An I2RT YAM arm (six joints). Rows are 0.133 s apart.
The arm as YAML. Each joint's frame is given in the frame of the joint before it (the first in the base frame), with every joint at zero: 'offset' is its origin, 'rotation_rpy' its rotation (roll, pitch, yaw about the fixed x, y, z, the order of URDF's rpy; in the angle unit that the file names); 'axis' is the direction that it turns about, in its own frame. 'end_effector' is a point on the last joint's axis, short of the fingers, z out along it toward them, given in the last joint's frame.
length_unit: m
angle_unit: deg
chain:
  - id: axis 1
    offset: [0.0, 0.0, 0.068]
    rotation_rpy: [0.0, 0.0, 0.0]
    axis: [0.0, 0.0, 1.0]
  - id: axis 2
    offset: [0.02, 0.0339, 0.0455]
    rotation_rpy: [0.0, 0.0, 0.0]
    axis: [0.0, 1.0, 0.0]
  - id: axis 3
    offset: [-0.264, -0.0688, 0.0]
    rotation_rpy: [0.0, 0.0, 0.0]
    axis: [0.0, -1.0, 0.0]
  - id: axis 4
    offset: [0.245, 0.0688, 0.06]
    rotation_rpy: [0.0, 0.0, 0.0]
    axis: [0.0, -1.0, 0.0]
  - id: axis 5
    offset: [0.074, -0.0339, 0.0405]
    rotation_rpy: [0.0, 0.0, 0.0]
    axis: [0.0, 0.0, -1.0]
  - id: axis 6
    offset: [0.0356, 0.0, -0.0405]
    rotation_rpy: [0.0, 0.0, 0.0]
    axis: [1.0, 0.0, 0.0]
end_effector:
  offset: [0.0, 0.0, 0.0]
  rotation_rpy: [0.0, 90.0, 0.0]
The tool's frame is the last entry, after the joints.
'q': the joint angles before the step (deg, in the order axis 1, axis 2, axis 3, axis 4, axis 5, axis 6). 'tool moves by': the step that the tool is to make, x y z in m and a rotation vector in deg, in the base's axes. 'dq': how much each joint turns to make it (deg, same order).
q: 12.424, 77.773, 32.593, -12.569, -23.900, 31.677
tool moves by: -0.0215, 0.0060, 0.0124, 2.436, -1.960, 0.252
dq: 2.743, -7.901, -3.107, -0.917, -0.171, 3.422
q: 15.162, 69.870, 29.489, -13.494, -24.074, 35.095
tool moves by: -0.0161, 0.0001, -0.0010, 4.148, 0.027, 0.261
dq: 0.764, -4.799, -3.757, 1.394, -2.879, 3.133
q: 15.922, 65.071, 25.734, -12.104, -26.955, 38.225
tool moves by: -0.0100, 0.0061, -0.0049, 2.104, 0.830, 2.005
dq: 2.278, -1.528, -2.284, 1.436, -1.584, 1.839
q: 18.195, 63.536, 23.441, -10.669, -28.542, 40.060
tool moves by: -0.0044, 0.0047, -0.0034, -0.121, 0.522, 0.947
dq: 1.819, -0.130, -0.853, 0.573, 0.507, 0.809
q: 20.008, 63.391, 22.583, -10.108, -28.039, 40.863
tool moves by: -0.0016, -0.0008, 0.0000, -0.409, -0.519, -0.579
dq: 0.079, -0.776, -0.441, 0.093, 0.852, 0.173
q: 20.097, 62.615, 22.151, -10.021, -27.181, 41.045
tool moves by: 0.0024, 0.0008, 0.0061, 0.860, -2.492, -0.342
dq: 0.024, -0.910, 0.300, 1.550, 0.276, 0.274
